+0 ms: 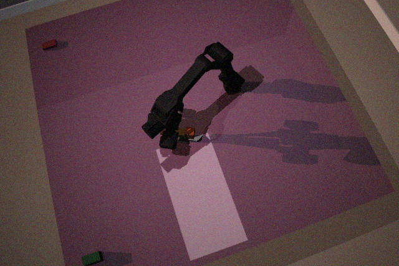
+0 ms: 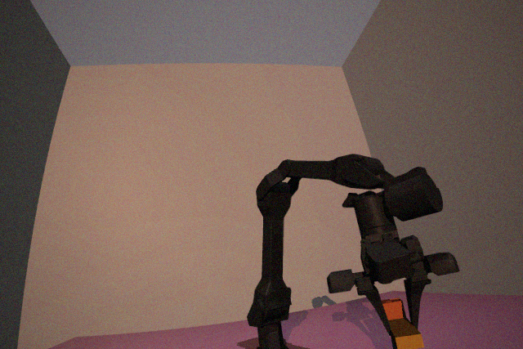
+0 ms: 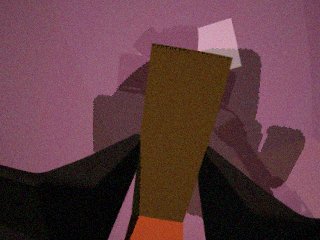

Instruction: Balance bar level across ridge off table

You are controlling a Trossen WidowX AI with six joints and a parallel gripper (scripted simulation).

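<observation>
Now: gripper tip 4 cm past the bar, 2 cm to the right of it and 1 cm below it. The rest, counted from my gripper tip: green block 43 cm ahead, 36 cm to the left, 5 cm below; then red block 64 cm to the right, 43 cm ahead, 6 cm below.
</observation>
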